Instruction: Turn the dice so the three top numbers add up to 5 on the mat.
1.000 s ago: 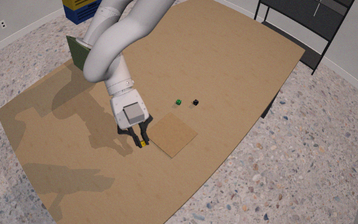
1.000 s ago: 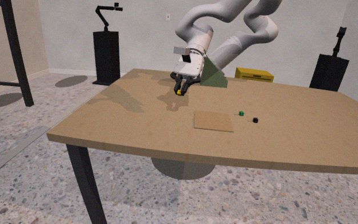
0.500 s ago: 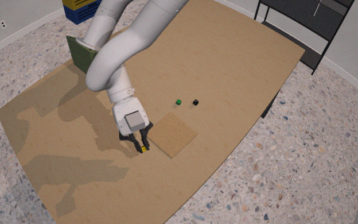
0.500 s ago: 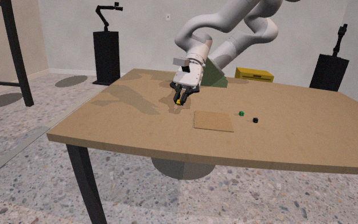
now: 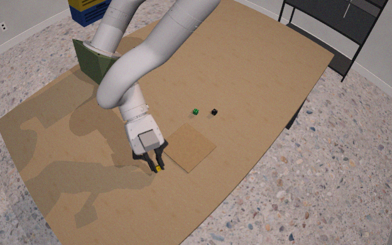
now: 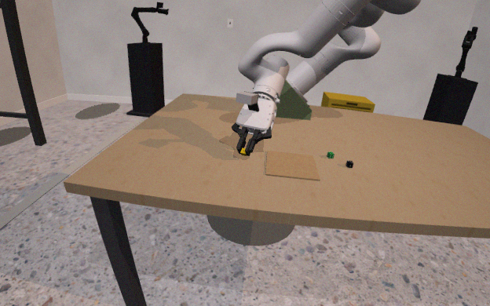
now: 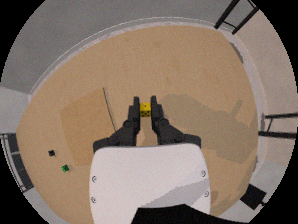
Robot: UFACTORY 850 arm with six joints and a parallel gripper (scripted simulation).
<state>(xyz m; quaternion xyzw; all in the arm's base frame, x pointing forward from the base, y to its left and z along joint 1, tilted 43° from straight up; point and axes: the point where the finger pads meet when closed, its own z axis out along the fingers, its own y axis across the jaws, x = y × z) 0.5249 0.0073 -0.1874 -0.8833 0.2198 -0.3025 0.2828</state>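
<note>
The yellow die is 1 cm ahead of my hand and 1 cm below it. Round my hand: green die (9 cm behind, 25 cm to the left, 3 cm below); tan mat (13 cm to the left, 4 cm below); black die (4 cm behind, 30 cm to the left, 3 cm below).
</note>
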